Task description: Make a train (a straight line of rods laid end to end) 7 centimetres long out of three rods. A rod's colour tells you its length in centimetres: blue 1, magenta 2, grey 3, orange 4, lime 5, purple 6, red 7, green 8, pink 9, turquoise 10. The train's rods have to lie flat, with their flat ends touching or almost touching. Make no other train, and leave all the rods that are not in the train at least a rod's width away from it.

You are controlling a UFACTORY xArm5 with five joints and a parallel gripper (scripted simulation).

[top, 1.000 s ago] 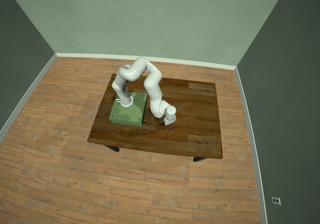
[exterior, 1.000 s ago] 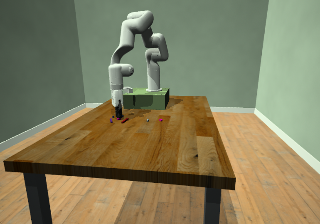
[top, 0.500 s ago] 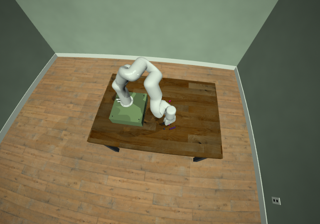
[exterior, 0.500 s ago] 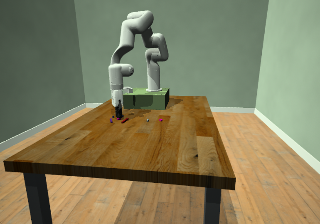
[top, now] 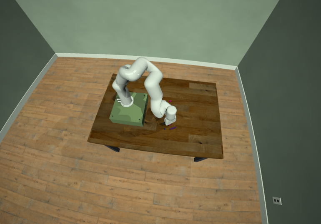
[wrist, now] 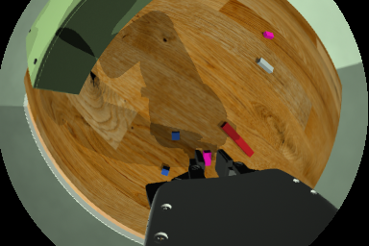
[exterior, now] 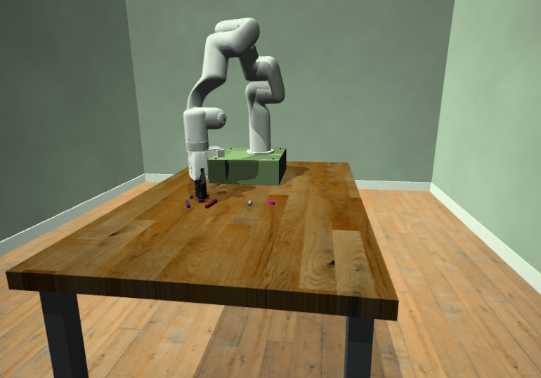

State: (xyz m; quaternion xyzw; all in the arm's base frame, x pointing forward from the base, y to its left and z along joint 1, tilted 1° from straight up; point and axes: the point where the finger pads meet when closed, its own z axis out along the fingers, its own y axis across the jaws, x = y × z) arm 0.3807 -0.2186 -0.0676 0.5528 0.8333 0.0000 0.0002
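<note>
Now: hand 4 cm to the left of the purple rod, 3 cm short of it and 3 cm above it. Also, from my hand: red rod (4 cm to the left, 4 cm ahead, 3 cm below); then grey rod (17 cm to the left, 4 cm ahead, 3 cm below).
</note>
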